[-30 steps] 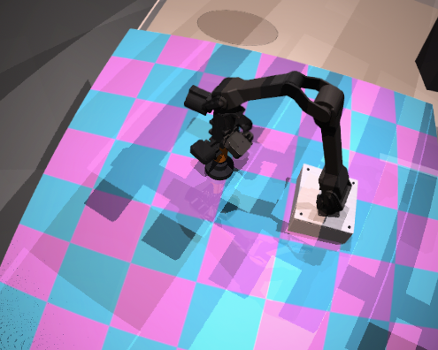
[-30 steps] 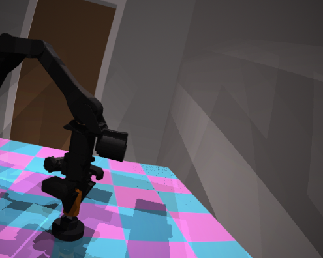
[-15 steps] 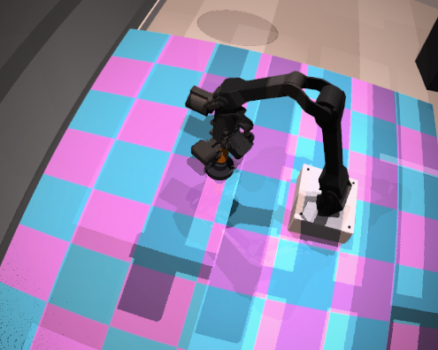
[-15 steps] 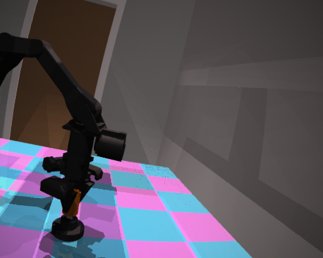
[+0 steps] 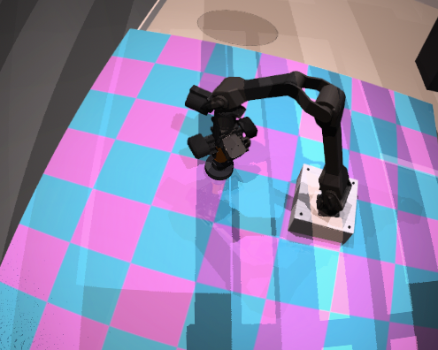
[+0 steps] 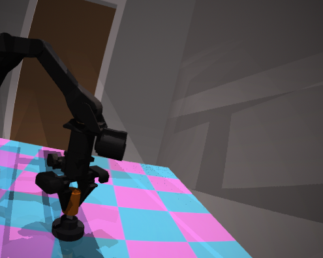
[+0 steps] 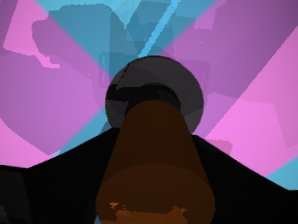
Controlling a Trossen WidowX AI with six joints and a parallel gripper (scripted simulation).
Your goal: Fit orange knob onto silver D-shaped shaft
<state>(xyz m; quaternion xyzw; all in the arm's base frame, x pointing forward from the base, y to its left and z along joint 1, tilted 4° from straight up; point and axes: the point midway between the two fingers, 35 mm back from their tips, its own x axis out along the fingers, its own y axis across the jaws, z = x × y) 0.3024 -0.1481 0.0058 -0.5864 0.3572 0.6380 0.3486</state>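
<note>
Right now the round pedestal is 4 cm below my gripper tip. Also, from my gripper tip: orange knob (3 cm above).
</note>
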